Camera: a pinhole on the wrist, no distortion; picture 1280 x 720 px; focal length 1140.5 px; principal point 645.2 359.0 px. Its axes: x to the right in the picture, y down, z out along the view. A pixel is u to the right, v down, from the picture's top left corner.
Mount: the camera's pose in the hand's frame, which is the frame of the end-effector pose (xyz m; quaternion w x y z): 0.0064 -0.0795 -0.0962 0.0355 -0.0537 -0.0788 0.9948
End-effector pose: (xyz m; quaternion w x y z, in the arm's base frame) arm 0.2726 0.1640 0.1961 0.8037 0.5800 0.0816 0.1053
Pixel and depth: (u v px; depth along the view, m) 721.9 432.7 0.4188
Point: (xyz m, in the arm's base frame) 0.2953 -0.1874 0.1339
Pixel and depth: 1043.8 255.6 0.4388
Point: 0.1764 -0.2137 0.2095
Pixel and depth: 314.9 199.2 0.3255
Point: 0.4041 -0.0664 0.1838
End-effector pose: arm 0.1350 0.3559 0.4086 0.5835 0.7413 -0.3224 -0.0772
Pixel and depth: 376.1 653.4 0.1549
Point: 0.1831 0.3158 0.2651
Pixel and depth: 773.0 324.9 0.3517
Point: 0.0045 0.2086 0.2044
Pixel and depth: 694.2 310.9 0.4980
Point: -0.0608 0.0890 0.1475
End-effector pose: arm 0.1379 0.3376 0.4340 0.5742 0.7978 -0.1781 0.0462
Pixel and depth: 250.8 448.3 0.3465
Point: 0.2407 0.1300 0.2211
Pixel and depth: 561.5 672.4 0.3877
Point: 0.1710 0.1574 0.1174
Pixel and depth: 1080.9 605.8 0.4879
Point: -0.0490 0.1369 0.0316
